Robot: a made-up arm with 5 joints.
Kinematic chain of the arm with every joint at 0, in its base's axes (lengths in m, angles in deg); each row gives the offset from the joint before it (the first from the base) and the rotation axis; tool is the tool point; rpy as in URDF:
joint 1: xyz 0 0 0.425 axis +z
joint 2: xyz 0 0 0 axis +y
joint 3: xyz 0.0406 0 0.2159 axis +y
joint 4: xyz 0.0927 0 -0.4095 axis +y
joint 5: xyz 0.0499 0 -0.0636 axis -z
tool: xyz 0 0 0 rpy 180 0 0
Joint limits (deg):
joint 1: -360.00..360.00
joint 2: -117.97..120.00
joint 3: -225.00..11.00
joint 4: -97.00..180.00
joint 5: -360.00..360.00
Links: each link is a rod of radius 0.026 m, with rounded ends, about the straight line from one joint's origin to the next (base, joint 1, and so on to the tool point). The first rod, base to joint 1, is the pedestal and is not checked.
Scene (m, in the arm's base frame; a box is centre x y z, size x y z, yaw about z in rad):
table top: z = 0
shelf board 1: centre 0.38 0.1 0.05 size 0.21 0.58 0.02 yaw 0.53
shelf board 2: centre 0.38 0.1 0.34 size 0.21 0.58 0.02 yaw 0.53
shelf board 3: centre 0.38 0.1 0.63 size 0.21 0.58 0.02 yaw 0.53
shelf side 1: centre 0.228 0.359 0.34 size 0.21 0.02 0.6 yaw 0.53
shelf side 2: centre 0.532 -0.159 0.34 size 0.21 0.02 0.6 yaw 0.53
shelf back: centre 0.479 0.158 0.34 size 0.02 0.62 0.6 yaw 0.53
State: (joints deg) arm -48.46 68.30 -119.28 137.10 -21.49
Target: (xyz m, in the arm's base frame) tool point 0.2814 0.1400 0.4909
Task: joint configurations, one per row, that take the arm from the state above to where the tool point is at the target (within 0.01 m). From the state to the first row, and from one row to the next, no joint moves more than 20 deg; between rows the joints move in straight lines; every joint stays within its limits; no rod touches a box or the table.
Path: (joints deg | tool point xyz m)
1: -54.34 56.50 -102.42 147.68 -22.05 | 0.2849 -0.3970 0.2561
2: -60.21 44.70 -85.56 158.26 -22.62 | 0.2183 -0.3812 0.2858
3: -66.09 32.90 -68.69 168.84 -23.18 | 0.1562 -0.3524 0.3132
4: -71.97 21.10 -51.83 179.43 -23.75 | 0.1018 -0.3127 0.3356
5: -52.79 6.62 -44.47 179.40 -23.30 | 0.1881 -0.2477 0.3871
6: -33.61 -7.86 -37.11 179.37 -22.84 | 0.2376 -0.1579 0.4291
7: -14.44 -22.33 -29.74 179.34 -22.39 | 0.2466 -0.0635 0.4603
8: 4.74 -36.81 -22.38 179.31 -21.94 | 0.2215 0.0184 0.4808
9: 23.92 -51.29 -15.02 179.28 -21.49 | 0.1747 0.0775 0.4909
10: 25.18 -32.51 -30.70 172.91 -21.49 | 0.2252 0.1059 0.5015
11: 26.45 -13.74 -46.39 166.55 -21.49 | 0.2814 0.1400 0.4909

